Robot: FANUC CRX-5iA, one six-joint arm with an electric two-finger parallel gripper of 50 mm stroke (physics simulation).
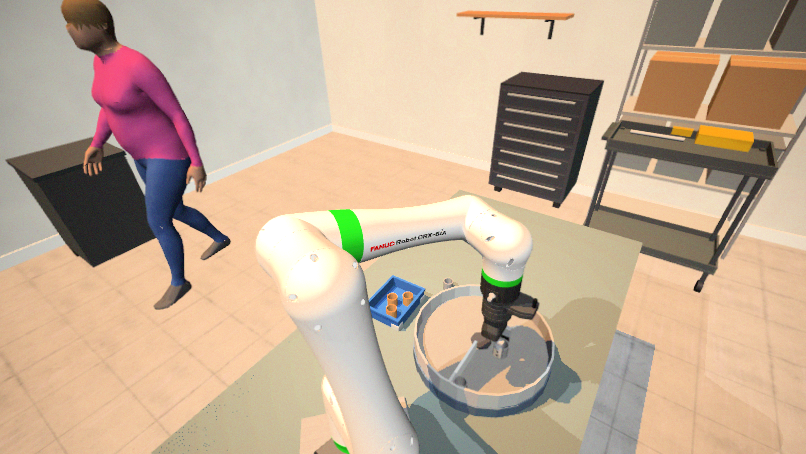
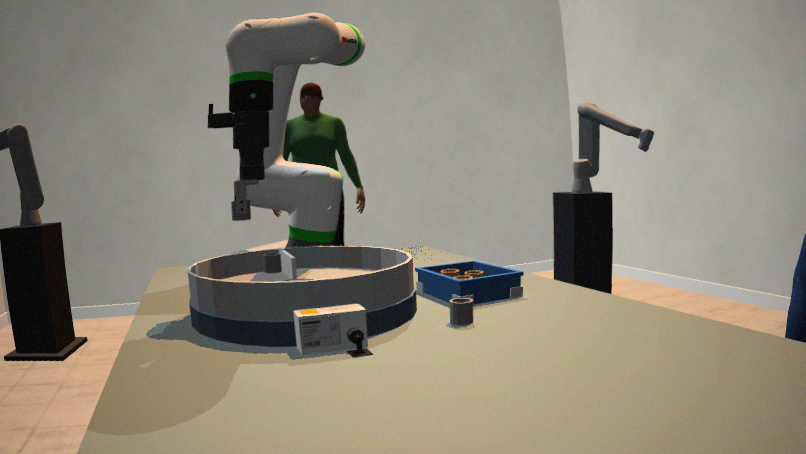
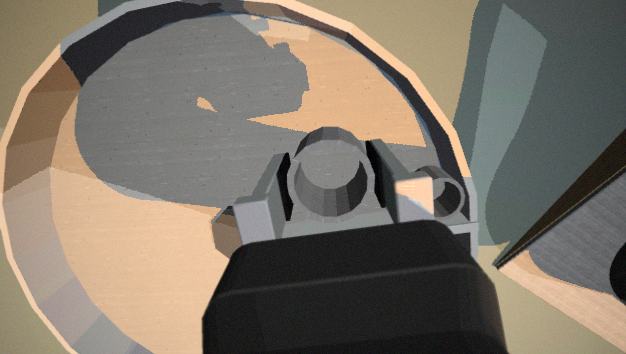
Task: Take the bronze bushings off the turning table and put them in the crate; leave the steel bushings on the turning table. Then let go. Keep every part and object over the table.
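Frame: origin at the arm's base, x ahead, y left, z up, level; centimetres.
Seen in the pictures: gripper, fingertip midpoint: (image 1: 500,349) (image 2: 241,213) (image 3: 329,167).
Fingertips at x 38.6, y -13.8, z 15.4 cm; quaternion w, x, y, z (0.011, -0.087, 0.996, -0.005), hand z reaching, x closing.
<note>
Offsets run from my fingertips to a thing's top centre. "*": to the spot under its first point.
My gripper (image 1: 500,345) (image 2: 241,205) (image 3: 329,167) is shut on an upright steel bushing @[dx +0.0, dy +0.0, dz +2.6 cm] (image 1: 500,351) (image 2: 240,214) (image 3: 331,202), held high above the turning table (image 1: 490,401) (image 2: 349,293) (image 3: 65,300). A second steel bushing @[dx -9.5, dy +5.3, dz -9.7 cm] (image 1: 460,382) (image 2: 272,262) (image 3: 450,197) stands inside the turning table's rim, close to the divider bar. A third steel bushing @[dx +23.8, dy +37.3, dz -15.0 cm] (image 1: 447,283) (image 2: 461,313) stands on the work table between the turning table and the crate. Three bronze bushings @[dx +2.6, dy +46.3, dz -14.5 cm] (image 1: 392,298) (image 2: 473,272) stand in the blue crate @[dx +2.8, dy +44.9, dz -13.8 cm] (image 1: 379,315) (image 2: 439,288). No bronze bushing shows on the turning table.
The divider bar @[* dx -3.4, dy +8.4, dz -9.4 cm] (image 1: 465,360) (image 2: 288,263) runs from the dark hub @[dx +8.2, dy +10.9, dz -12.7 cm] (image 1: 480,340) (image 3: 225,232) to the rim. A white control box @[* dx +33.3, dy +14.9, dz -15.4 cm] (image 2: 329,329) stands against the turning table's outer side. A person in pink (image 1: 135,107) walks beyond the table, and a person in green (image 2: 315,138) stands behind the arm.
</note>
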